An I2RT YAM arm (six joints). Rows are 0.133 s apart.
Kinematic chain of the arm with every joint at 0, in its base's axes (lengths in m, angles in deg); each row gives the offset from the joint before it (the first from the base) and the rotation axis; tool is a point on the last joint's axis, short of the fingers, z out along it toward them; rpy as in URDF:
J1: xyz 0 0 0.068 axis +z
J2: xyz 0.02 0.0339 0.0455 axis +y
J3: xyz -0.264 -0.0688 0 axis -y
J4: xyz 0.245 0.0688 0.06 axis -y
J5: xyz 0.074 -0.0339 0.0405 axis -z
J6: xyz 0.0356 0 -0.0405 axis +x
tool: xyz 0 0 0 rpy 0 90 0
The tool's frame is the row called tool.
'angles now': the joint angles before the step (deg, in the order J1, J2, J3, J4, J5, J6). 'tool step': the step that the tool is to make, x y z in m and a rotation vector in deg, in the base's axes. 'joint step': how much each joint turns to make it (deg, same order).
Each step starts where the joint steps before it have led.
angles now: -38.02 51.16 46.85 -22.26 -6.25 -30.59
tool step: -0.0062 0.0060 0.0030 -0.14 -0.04 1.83
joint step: -0.03 -1.94 0.06 -2.00 -1.62 -0.91
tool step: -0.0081 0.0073 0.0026 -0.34 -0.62 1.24
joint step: 0.02 -2.68 -0.41 -1.63 -1.15 -0.44
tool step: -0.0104 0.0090 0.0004 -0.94 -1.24 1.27
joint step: -0.01 -3.75 -1.37 -0.91 -1.17 -0.53
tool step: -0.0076 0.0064 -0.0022 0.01 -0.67 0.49
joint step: -0.01 -2.75 -1.25 -0.94 -0.63 0.18
